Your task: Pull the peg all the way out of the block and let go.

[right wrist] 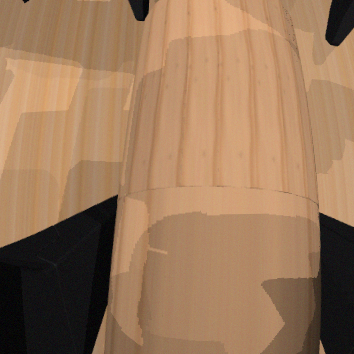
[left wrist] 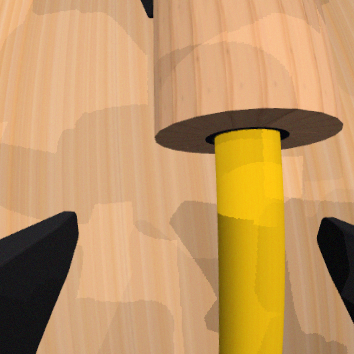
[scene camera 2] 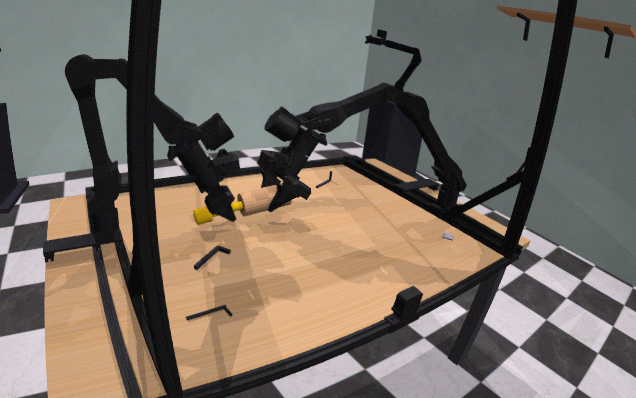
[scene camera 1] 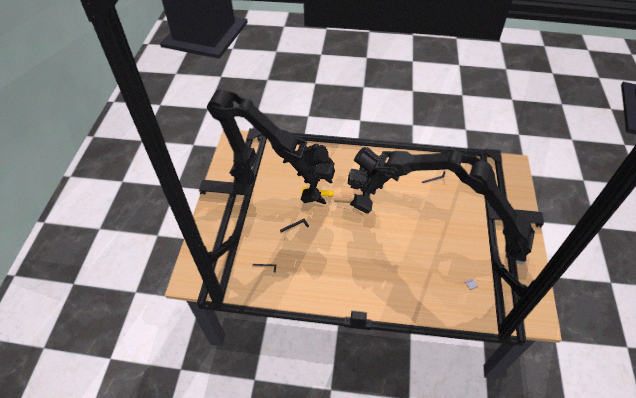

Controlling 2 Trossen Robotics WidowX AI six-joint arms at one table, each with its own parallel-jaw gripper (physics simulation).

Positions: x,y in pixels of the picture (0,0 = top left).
Scene:
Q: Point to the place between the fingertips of my left gripper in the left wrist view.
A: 202,227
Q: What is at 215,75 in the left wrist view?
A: A wooden cylinder block.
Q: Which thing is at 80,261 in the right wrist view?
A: My right gripper.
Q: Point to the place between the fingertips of my right gripper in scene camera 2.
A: At 264,206

